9 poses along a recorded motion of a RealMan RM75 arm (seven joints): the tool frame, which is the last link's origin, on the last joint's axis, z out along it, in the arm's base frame.
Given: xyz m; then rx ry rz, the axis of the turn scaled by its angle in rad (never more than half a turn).
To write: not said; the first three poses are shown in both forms.
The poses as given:
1: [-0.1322, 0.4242, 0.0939, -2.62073, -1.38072, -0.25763]
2: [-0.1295, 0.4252, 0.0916, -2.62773, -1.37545, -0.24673]
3: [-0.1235, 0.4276, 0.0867, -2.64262, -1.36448, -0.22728]
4: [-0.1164, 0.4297, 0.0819, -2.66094, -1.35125, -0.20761]
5: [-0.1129, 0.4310, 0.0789, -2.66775, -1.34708, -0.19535]
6: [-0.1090, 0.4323, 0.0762, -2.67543, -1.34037, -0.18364]
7: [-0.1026, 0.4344, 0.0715, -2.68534, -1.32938, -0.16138]
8: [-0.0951, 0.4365, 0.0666, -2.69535, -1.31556, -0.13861]
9: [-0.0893, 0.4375, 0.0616, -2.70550, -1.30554, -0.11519]
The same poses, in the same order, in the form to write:
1: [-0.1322, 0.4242, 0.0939, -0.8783, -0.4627, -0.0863, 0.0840]
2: [-0.1295, 0.4252, 0.0916, -0.8799, -0.4606, -0.0826, 0.0826]
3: [-0.1235, 0.4276, 0.0867, -0.8832, -0.4560, -0.0760, 0.0793]
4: [-0.1164, 0.4297, 0.0819, -0.8870, -0.4504, -0.0692, 0.0749]
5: [-0.1129, 0.4310, 0.0789, -0.8884, -0.4486, -0.0651, 0.0733]
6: [-0.1090, 0.4323, 0.0762, -0.8901, -0.4459, -0.0611, 0.0717]
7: [-0.1026, 0.4344, 0.0715, -0.8927, -0.4419, -0.0536, 0.0704]
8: [-0.0951, 0.4365, 0.0666, -0.8955, -0.4371, -0.0461, 0.0695]
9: [-0.0893, 0.4375, 0.0616, -0.8979, -0.4333, -0.0382, 0.0676]
